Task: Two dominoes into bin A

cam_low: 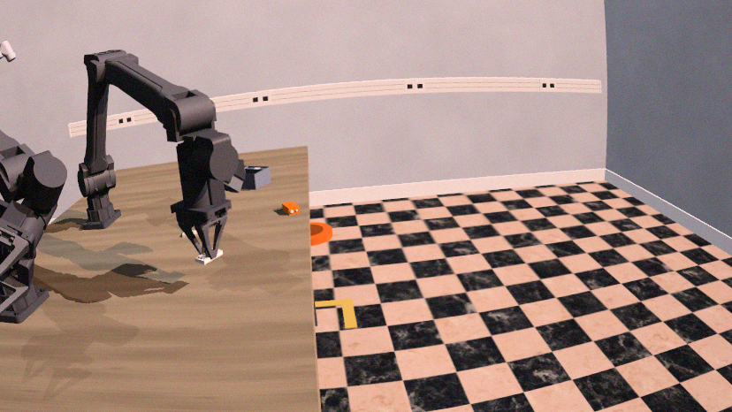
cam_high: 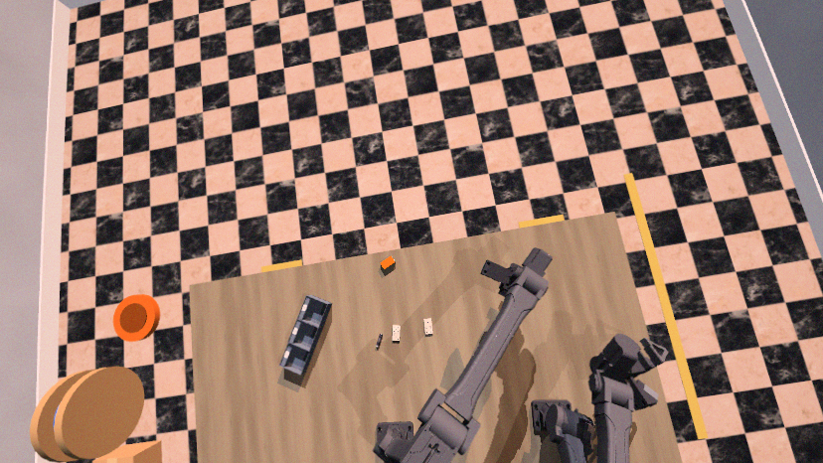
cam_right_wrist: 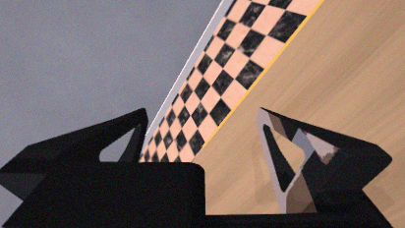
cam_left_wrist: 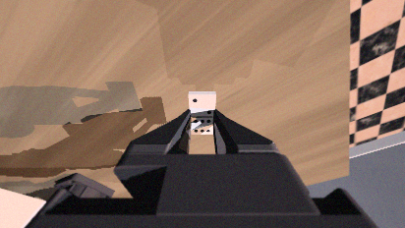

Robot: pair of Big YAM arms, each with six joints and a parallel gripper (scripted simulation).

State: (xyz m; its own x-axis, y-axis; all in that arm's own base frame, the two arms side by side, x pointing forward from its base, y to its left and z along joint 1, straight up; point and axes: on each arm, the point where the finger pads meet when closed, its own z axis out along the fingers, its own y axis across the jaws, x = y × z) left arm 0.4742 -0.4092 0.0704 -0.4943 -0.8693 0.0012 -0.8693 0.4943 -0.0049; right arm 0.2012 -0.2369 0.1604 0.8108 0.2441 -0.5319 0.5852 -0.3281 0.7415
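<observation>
My left gripper is now 60 mm past the bin row, 710 mm to the right of it and 50 mm above it.
</observation>
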